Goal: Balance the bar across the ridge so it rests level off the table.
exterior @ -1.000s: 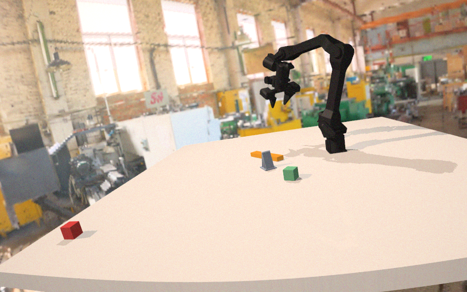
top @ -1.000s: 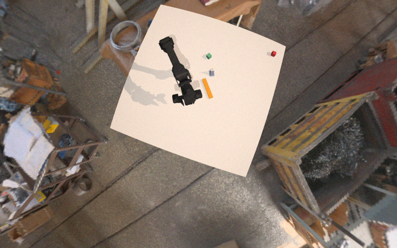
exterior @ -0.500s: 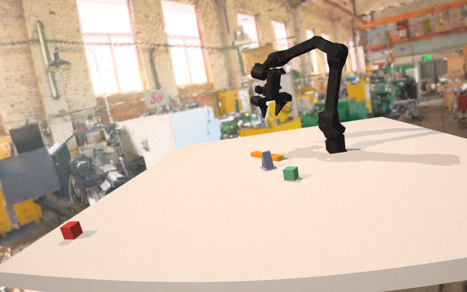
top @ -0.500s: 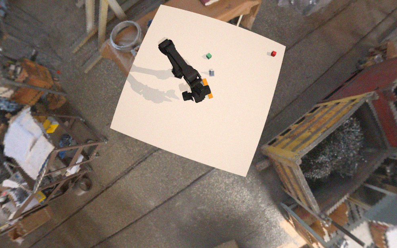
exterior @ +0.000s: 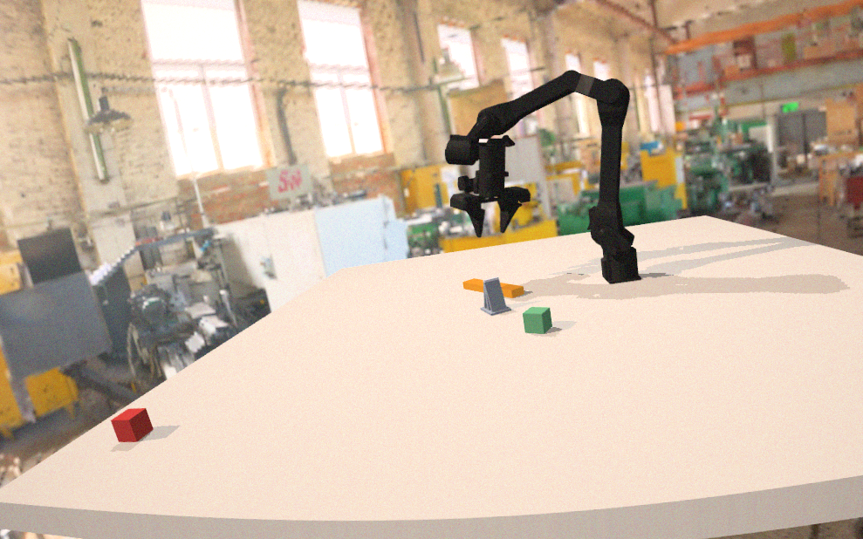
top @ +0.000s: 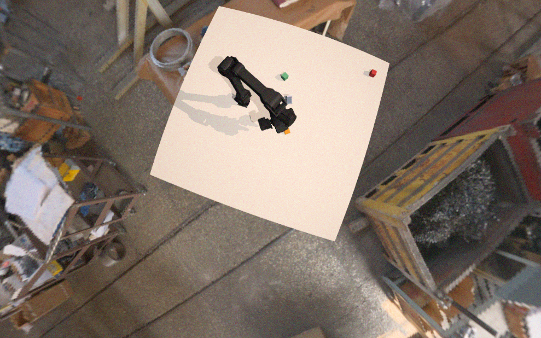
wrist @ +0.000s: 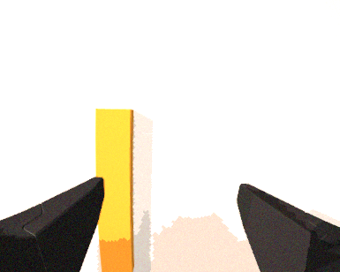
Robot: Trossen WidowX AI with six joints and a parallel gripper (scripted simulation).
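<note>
My gripper tip is 11 cm above the orange bar, 7 cm to the right of it and 1 cm short of it. From my gripper tip the other things lie so: green cube: 35 cm to the left, 10 cm below, 7 cm behind; then red cube: 61 cm to the left, 48 cm ahead, 10 cm below.
</note>
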